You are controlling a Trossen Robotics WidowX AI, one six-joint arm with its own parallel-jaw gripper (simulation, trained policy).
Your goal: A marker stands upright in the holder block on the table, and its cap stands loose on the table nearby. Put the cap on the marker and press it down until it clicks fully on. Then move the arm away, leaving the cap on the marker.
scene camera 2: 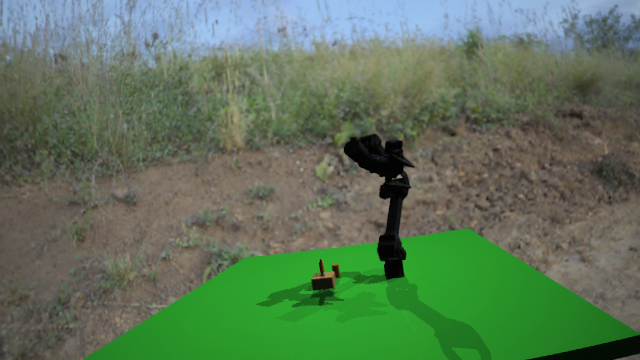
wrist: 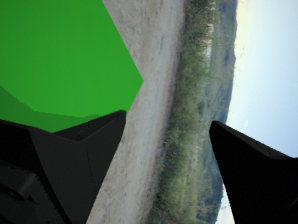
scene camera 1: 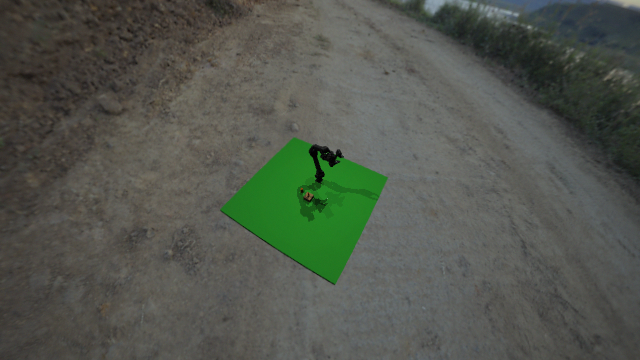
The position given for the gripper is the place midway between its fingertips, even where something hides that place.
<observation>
In view: the gripper (scene camera 2: 412, 177).
The gripper is seen too in the wrist view (wrist: 169, 121).
</observation>
